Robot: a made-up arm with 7 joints. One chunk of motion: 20 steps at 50 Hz.
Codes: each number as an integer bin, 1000 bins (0 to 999) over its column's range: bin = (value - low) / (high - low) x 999, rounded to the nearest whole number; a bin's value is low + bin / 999 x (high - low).
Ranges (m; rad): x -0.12..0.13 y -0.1..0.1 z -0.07..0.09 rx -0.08..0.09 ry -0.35..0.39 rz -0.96..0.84
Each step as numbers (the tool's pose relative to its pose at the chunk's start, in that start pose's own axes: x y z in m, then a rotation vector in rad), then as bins.
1 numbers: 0.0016 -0.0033 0.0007 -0.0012 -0.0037 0.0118
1 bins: 486 483 441 463 468 539
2 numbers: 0.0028 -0.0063 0.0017 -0.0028 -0.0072 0.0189
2 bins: 491 468 448 454 463 543
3 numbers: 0.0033 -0.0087 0.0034 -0.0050 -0.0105 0.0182
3 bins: 493 456 458 441 458 543
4 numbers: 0.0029 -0.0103 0.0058 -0.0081 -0.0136 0.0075
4 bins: 491 448 473 423 454 537
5 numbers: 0.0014 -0.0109 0.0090 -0.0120 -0.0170 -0.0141
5 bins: 485 445 493 400 450 525
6 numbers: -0.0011 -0.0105 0.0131 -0.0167 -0.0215 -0.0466
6 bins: 475 447 519 372 443 507
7 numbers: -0.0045 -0.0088 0.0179 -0.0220 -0.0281 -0.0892
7 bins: 462 456 549 341 435 483
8 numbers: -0.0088 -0.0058 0.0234 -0.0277 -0.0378 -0.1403
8 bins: 444 471 583 307 421 455
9 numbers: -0.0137 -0.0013 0.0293 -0.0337 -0.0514 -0.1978
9 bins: 425 493 620 272 403 423
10 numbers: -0.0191 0.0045 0.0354 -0.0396 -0.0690 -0.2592
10 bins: 403 522 658 237 379 389
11 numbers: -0.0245 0.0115 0.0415 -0.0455 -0.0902 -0.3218
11 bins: 382 557 696 203 351 354
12 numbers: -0.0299 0.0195 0.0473 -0.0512 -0.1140 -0.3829
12 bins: 360 597 732 169 319 320
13 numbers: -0.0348 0.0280 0.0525 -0.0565 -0.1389 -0.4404
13 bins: 340 639 765 138 285 288
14 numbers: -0.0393 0.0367 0.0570 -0.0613 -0.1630 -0.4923
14 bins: 322 683 793 110 252 260
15 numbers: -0.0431 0.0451 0.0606 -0.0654 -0.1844 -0.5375
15 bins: 307 725 815 86 224 234
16 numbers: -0.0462 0.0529 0.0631 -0.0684 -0.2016 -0.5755
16 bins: 295 764 831 68 200 213
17 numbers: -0.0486 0.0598 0.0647 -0.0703 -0.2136 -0.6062
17 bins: 285 798 841 57 184 196
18 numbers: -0.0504 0.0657 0.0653 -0.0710 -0.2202 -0.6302
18 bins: 278 828 845 53 175 183
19 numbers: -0.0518 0.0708 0.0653 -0.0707 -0.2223 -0.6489
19 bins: 273 853 845 55 172 173
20 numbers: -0.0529 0.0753 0.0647 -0.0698 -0.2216 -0.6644
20 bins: 268 876 841 60 173 164
